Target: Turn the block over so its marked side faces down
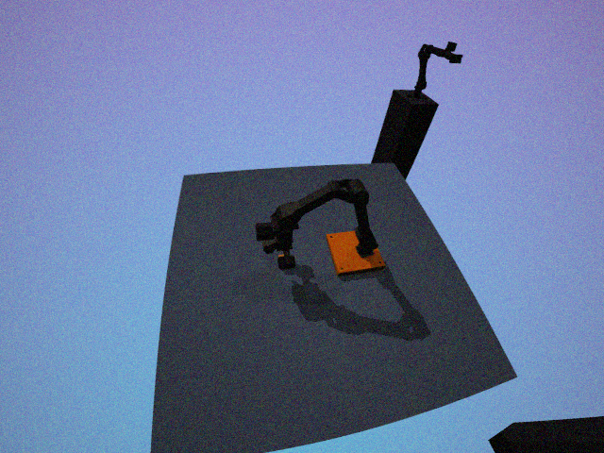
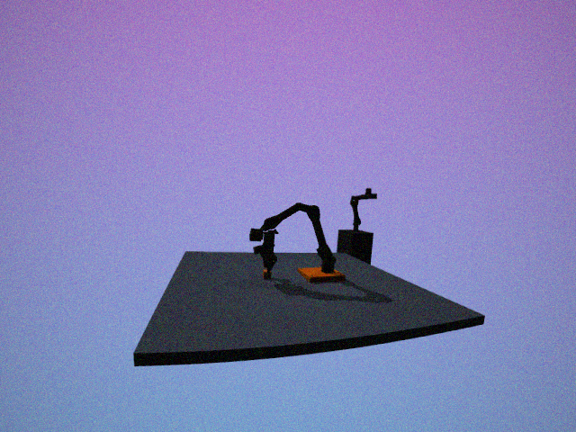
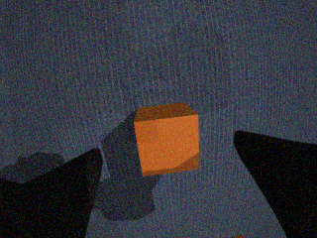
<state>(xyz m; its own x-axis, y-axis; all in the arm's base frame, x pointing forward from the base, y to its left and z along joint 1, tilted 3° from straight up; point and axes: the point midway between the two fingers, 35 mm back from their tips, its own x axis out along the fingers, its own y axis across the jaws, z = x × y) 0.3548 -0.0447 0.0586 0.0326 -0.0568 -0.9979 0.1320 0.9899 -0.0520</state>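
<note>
My gripper tip is 20 mm above the orange block and 10 mm past it.
</note>
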